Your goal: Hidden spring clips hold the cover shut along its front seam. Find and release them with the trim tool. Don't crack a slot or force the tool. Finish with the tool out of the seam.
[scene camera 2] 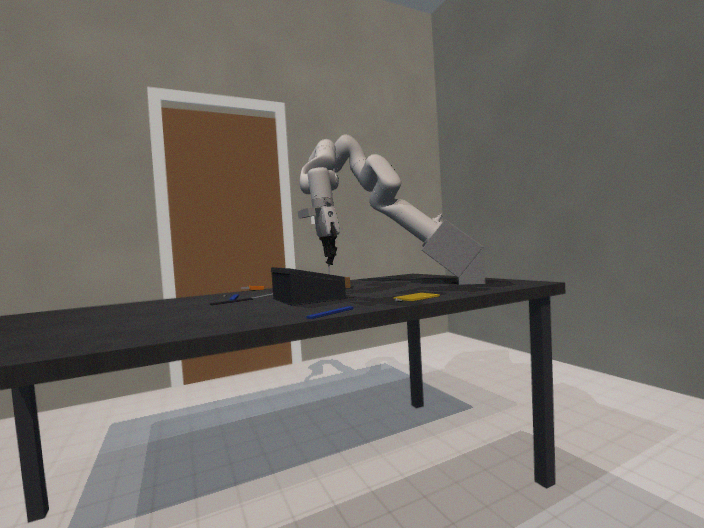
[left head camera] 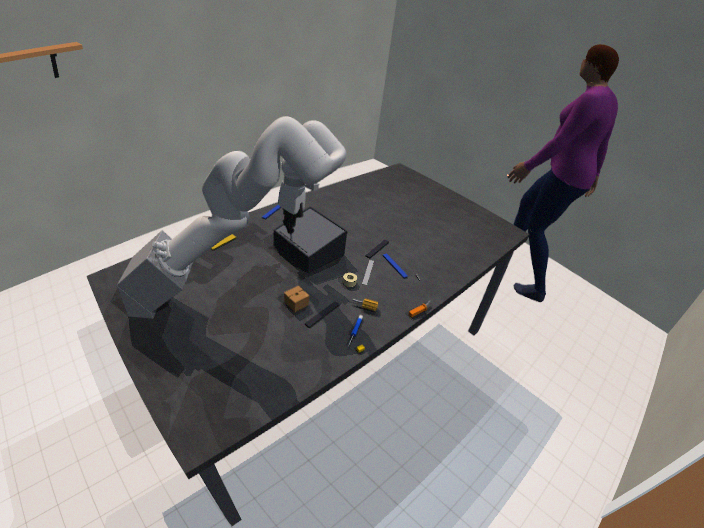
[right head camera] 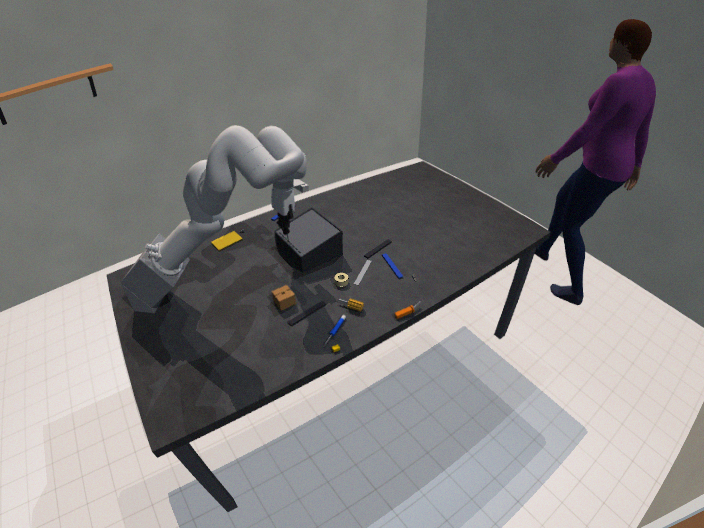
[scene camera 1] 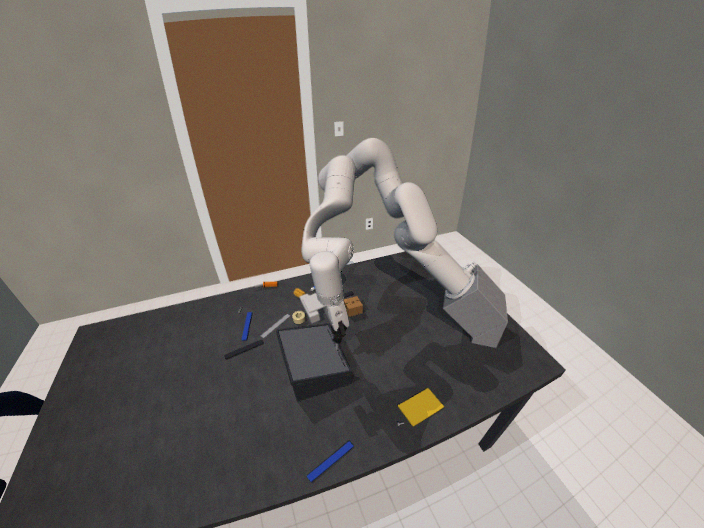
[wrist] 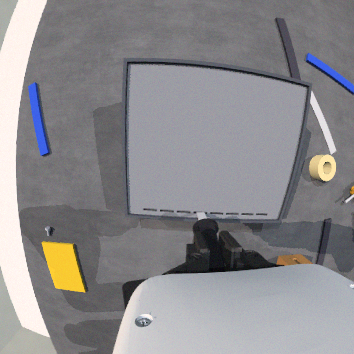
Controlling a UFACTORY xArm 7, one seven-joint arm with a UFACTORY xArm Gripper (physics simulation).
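Seen in the pictures: gripper, between the fingertips: (scene camera 2: 330,256) (left head camera: 289,225) (right head camera: 284,227) (scene camera 1: 338,334) (wrist: 208,245); arm's base, origin of its link: (scene camera 2: 433,235) (left head camera: 172,258) (right head camera: 166,259) (scene camera 1: 460,285).
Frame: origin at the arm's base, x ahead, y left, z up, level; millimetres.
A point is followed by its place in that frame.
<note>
The dark box with its grey cover (left head camera: 318,227) {y -52, x 584, z -101 mm} (right head camera: 313,228) {y -47, x 576, z -102 mm} (scene camera 1: 312,353) {y -26, x 553, z -108 mm} (wrist: 215,135) {y -36, x 566, z -105 mm} stands on the table, and the cover lies flat within its rim. A row of thin dark slots (wrist: 232,214) {y -71, x 466, z -128 mm} runs along the seam edge nearest the gripper in the wrist view. My gripper (left head camera: 291,220) {y -25, x 460, z -58 mm} (right head camera: 285,222) {y -25, x 460, z -58 mm} (scene camera 2: 329,255) {y -25, x 460, z -58 mm} (wrist: 208,245) {y -25, x 460, z -58 mm} is shut on the trim tool (scene camera 2: 329,269) {y -23, x 468, z -104 mm} (wrist: 201,216) {y -25, x 470, z -108 mm}, just outside that edge. The tool's pale blade points down at the slot row, left of its middle part in the wrist view, covering a spot between visible slots. Whether its tip is inside a slot I cannot tell.
A tape roll (left head camera: 349,279) {y -288, x 524, z -175 mm} (wrist: 322,168) {y -292, x 533, z -196 mm}, a cardboard box (left head camera: 296,298) {y -258, x 301, z -155 mm} (scene camera 1: 353,306) {y -219, x 324, z -155 mm}, a yellow-handled tool (left head camera: 369,304) {y -422, x 482, z -173 mm}, an orange-handled tool (left head camera: 418,310) {y -548, x 598, z -182 mm} and a blue-handled tool (left head camera: 356,325) {y -451, x 388, z -186 mm} lie around. A yellow plate (scene camera 1: 420,406) {y 245, x 305, z -194 mm} (wrist: 64,267) {y 239, x 305, z -194 mm} and blue strip (scene camera 1: 330,460) {y 281, x 616, z -194 mm} lie opposite. A person (left head camera: 585,136) stands beyond the table.
</note>
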